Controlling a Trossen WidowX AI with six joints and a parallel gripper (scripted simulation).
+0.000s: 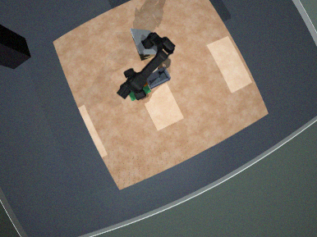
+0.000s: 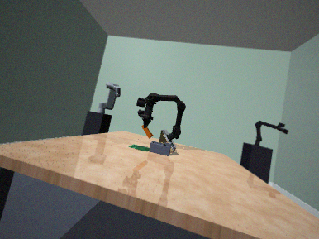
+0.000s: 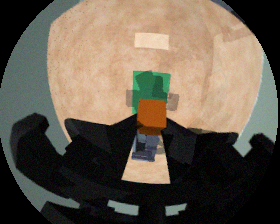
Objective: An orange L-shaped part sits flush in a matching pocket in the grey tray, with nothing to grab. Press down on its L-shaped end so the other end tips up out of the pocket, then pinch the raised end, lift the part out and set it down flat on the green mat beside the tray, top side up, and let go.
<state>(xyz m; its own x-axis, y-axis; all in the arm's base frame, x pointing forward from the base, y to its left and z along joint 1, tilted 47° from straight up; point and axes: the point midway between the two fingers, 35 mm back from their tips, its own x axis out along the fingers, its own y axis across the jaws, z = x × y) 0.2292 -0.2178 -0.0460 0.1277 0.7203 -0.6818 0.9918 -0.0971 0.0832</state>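
The green mat is 10 mm to the right of my gripper tip and 170 mm below it. From my gripper tip the other things lie so: orange L-shaped part (10 mm behind, 30 mm to the left, 30 mm below).
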